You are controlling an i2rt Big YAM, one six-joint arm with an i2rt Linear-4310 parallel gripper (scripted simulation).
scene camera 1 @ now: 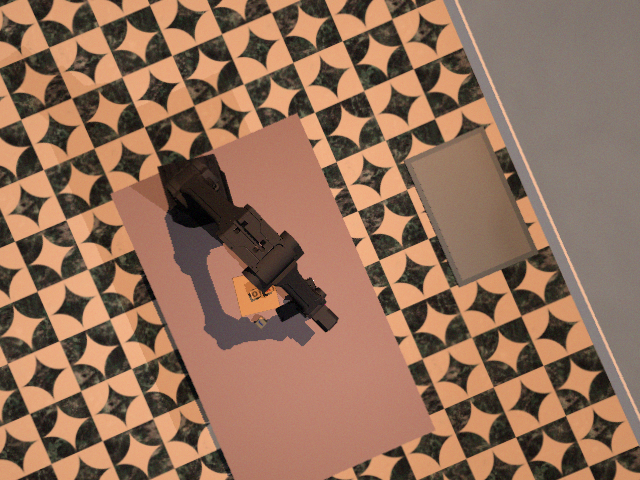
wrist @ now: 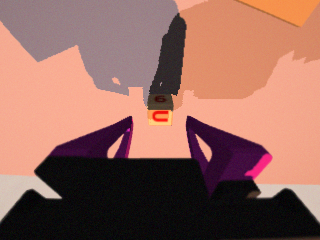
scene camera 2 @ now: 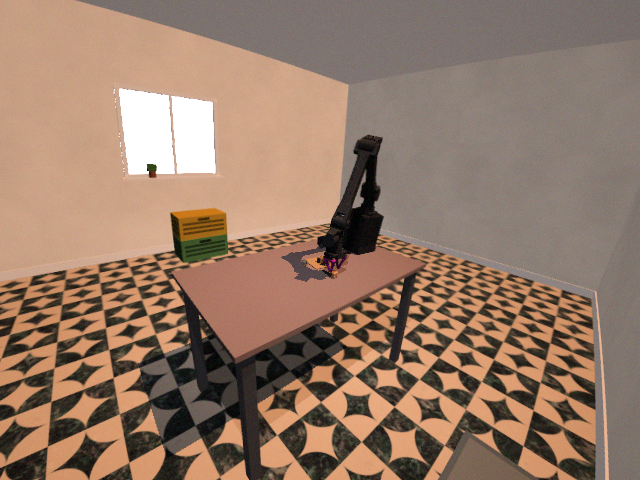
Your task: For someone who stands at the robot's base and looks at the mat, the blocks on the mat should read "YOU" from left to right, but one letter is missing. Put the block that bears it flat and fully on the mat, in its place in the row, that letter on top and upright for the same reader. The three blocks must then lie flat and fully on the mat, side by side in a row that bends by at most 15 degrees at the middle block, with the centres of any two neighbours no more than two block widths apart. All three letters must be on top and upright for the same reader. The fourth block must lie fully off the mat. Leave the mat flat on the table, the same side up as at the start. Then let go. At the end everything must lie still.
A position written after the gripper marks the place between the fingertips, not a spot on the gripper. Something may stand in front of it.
Note:
In view: the gripper [wrist: 159, 120], a U block [wrist: 160, 107] and a mat [scene camera 1: 247, 305].

